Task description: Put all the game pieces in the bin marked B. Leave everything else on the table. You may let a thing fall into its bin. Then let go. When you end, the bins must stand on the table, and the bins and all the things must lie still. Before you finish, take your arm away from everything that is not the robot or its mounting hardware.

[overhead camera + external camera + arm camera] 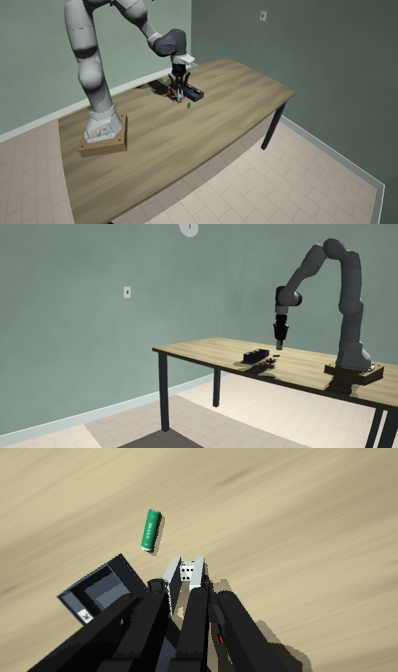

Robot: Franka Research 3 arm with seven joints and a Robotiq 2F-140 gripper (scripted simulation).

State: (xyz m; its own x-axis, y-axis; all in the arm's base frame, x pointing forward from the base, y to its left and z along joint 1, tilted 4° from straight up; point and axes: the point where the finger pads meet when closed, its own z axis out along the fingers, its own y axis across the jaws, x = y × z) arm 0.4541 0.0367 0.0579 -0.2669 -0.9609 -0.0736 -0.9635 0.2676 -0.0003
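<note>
Now: hand 19 cm to the right of the white domino, 7 cm short of it and 7 cm above it. From my hand the other things lie so: black bolt (9 cm below, 7 cm to the left, 1 cm ahead); white die (3 cm below); green cylinder (9 cm below, 4 cm to the right, 4 cm ahead).
</note>
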